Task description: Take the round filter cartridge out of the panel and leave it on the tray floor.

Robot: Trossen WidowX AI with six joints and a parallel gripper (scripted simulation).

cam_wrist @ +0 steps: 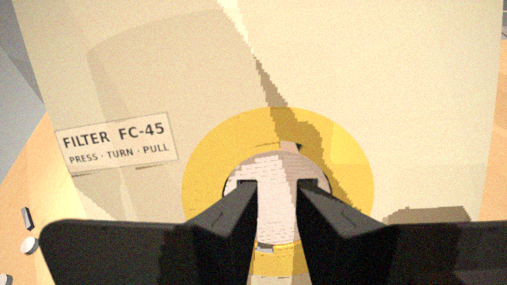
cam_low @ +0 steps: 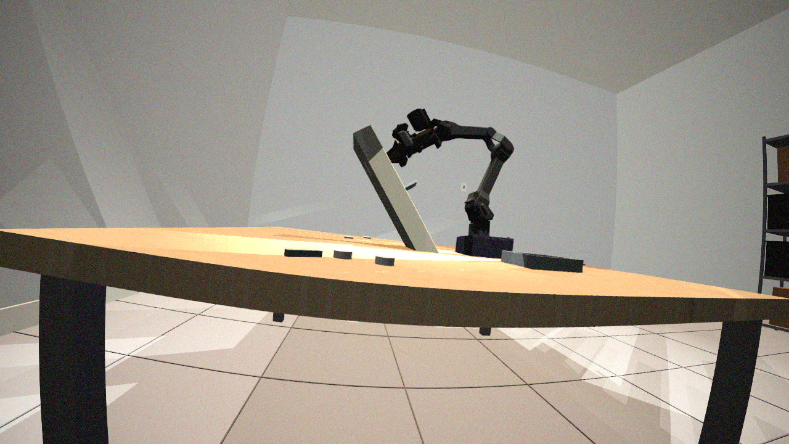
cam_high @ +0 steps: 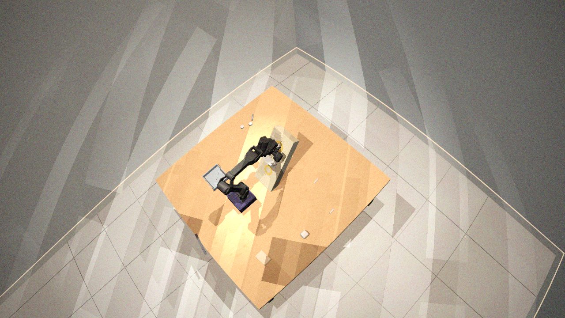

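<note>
The white round cartridge is 10 mm below my gripper tip and 10 mm ahead of it. Also, from my gripper tip: grey tray (460 mm behind, 270 mm below, 240 mm to the left); then white card (510 mm behind, 470 mm to the right, 270 mm below); then short bar (520 mm to the left, 270 mm below, 70 mm ahead).
</note>
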